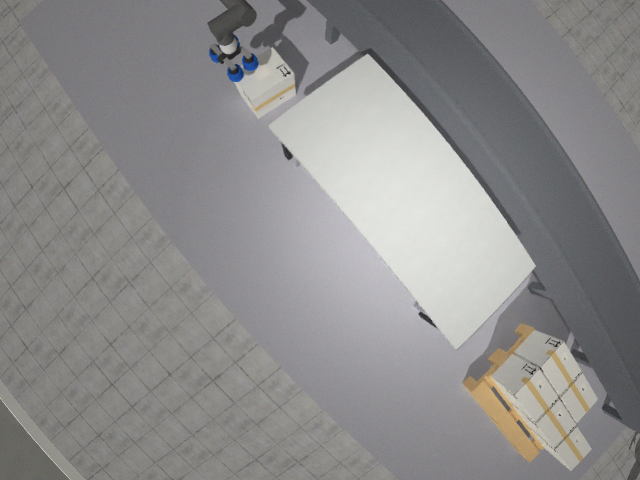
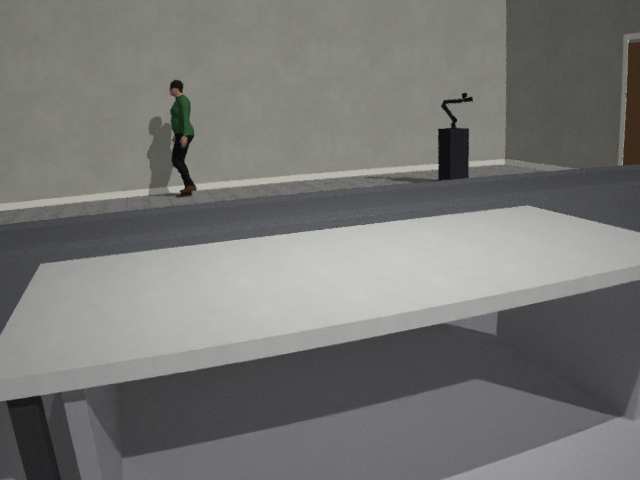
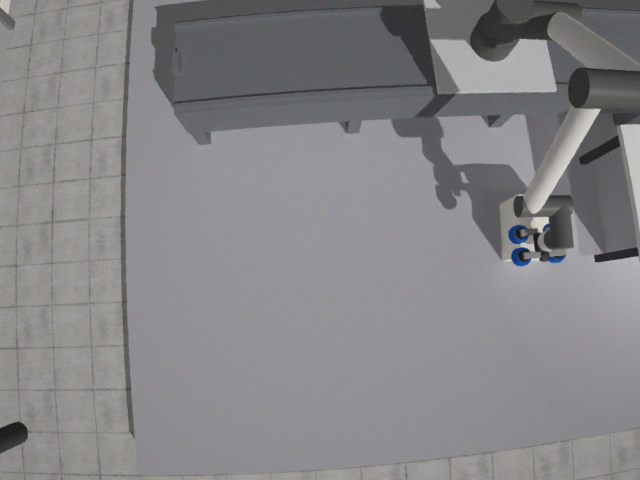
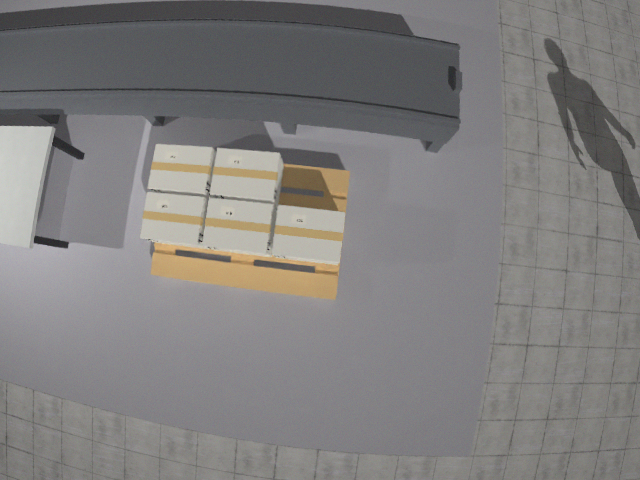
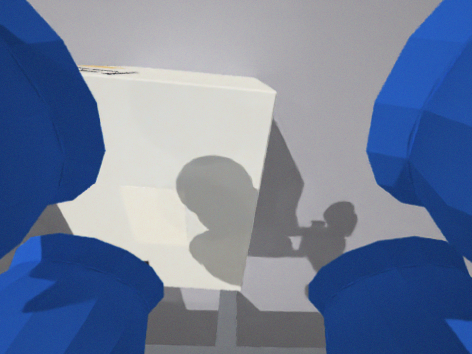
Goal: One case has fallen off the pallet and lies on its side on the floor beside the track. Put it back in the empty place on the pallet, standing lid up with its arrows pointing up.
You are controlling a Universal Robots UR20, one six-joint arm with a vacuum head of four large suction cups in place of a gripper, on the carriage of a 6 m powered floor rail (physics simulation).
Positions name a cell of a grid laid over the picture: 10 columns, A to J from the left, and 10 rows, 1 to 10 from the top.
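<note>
A wooden pallet (image 4: D6) is part of what I see, and I find the pallet (image 1: H9) as well. In image 2 the pallet is out of frame, and in image 3 it is out of frame too. As for myself, I see my suction head (image 5: I9).
</note>
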